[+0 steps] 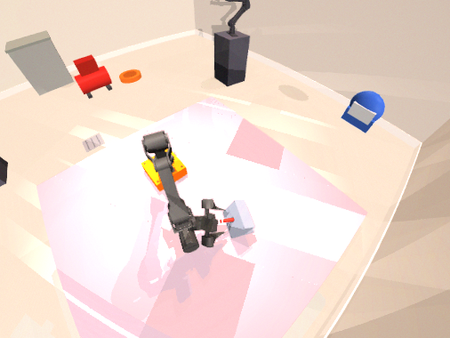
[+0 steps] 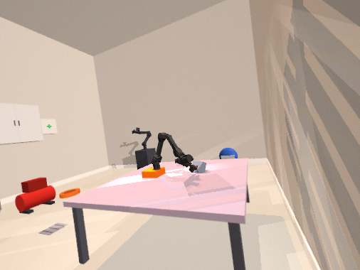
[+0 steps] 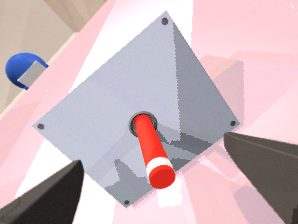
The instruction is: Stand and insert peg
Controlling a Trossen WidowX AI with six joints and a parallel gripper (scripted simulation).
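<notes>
My gripper tip is right at the peg. From my gripper tip the other things lie so: sloped panel (2 cm ahead, 6 cm to the left, 2 cm below).
</notes>
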